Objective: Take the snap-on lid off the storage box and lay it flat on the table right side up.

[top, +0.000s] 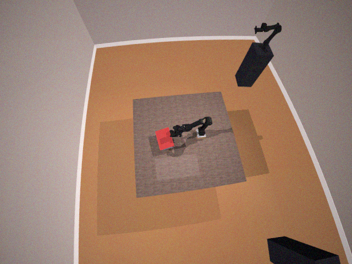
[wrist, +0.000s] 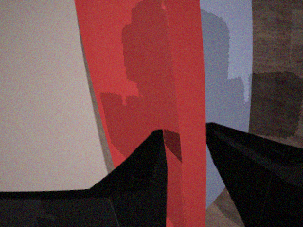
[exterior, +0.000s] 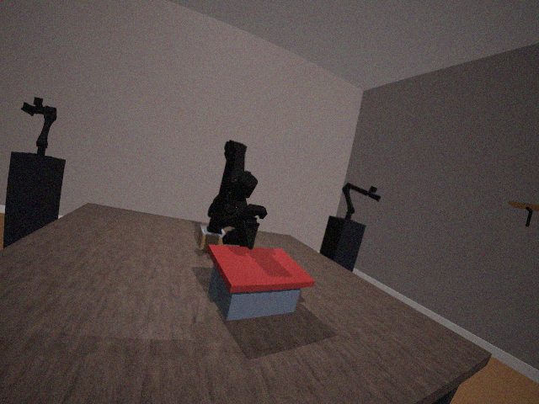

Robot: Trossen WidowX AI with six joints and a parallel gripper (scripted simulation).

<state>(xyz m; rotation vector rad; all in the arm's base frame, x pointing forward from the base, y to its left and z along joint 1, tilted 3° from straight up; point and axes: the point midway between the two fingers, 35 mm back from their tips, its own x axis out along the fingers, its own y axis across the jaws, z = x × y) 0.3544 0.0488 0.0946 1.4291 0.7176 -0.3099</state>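
Now: the lid 7 cm ahead of my gripper tip, 2 cm to the left of it and 1 cm below it. Also, from my gripper tip: blue-grey storage box (7 cm ahead, 2 cm to the left, 7 cm below).
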